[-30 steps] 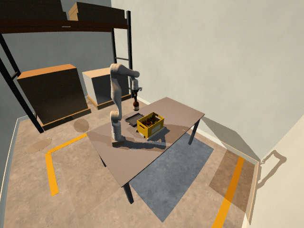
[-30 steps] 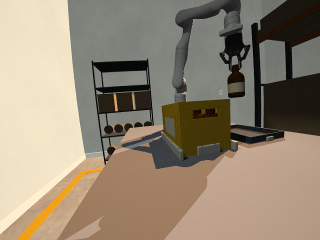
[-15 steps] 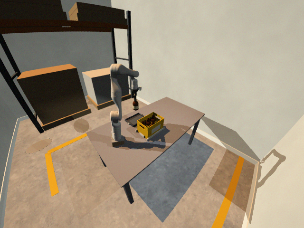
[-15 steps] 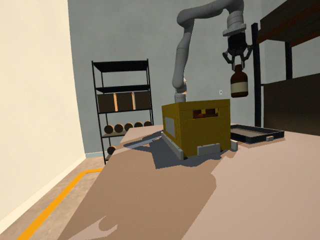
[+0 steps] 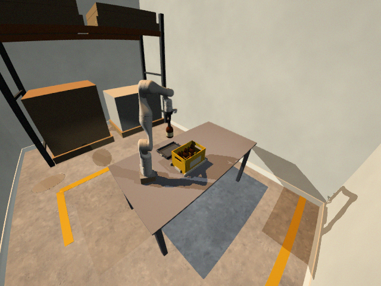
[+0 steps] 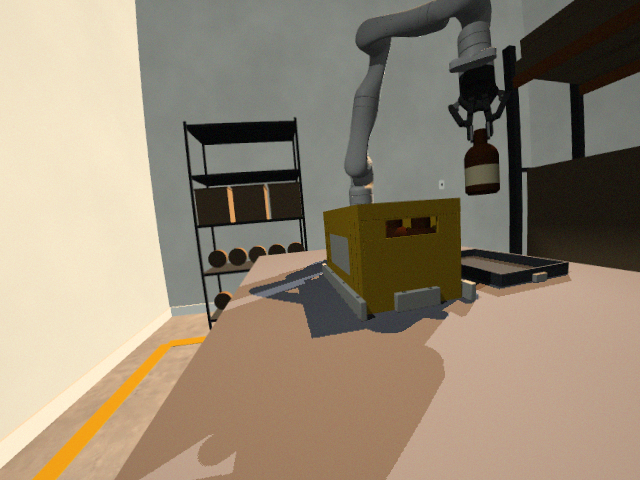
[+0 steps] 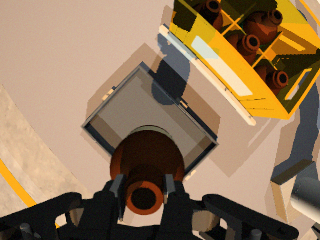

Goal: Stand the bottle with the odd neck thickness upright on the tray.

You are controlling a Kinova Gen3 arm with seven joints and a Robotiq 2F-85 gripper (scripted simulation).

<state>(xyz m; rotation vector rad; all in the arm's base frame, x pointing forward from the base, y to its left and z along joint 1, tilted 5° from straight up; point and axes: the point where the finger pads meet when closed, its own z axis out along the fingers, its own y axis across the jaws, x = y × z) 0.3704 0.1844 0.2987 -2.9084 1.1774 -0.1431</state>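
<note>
Now: hand 70 mm above the brown bottle. Also, from my hand: dark tray 320 mm below; yellow crate 10 mm ahead, 290 mm to the right, 250 mm below.
</note>
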